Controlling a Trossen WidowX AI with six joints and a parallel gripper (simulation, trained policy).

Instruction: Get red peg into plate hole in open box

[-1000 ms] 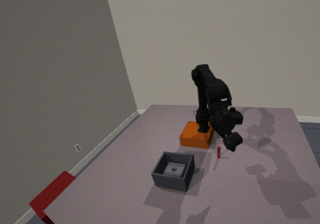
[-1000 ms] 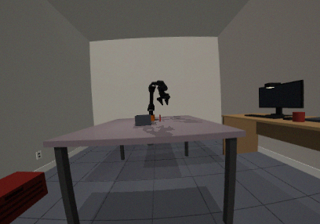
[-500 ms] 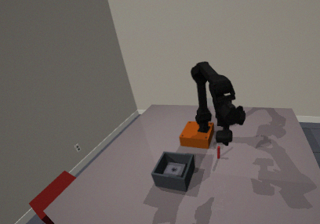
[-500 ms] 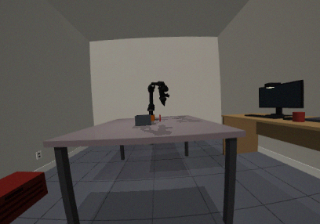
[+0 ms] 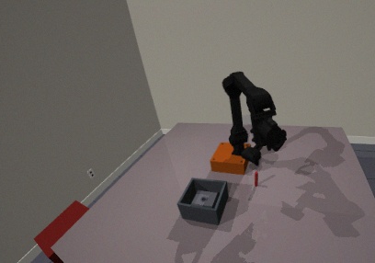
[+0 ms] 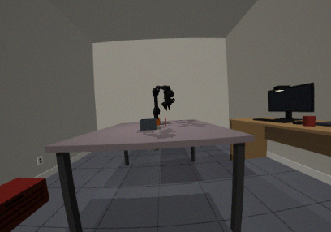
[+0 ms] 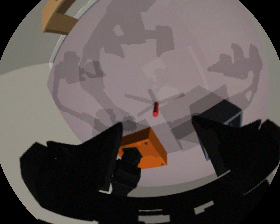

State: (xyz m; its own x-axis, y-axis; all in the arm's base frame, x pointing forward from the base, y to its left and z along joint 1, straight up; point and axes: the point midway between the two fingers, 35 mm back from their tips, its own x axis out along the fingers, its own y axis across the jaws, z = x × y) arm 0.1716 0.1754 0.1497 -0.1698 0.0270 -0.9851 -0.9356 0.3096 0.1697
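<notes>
The red peg lies 20 mm behind my gripper tip, 40 mm to the right of it and 140 mm below it. From my gripper tip the other things lie so: dark box (180 mm ahead, 200 mm to the right, 160 mm below); grey plate (180 mm ahead, 200 mm to the right, 140 mm below).
</notes>
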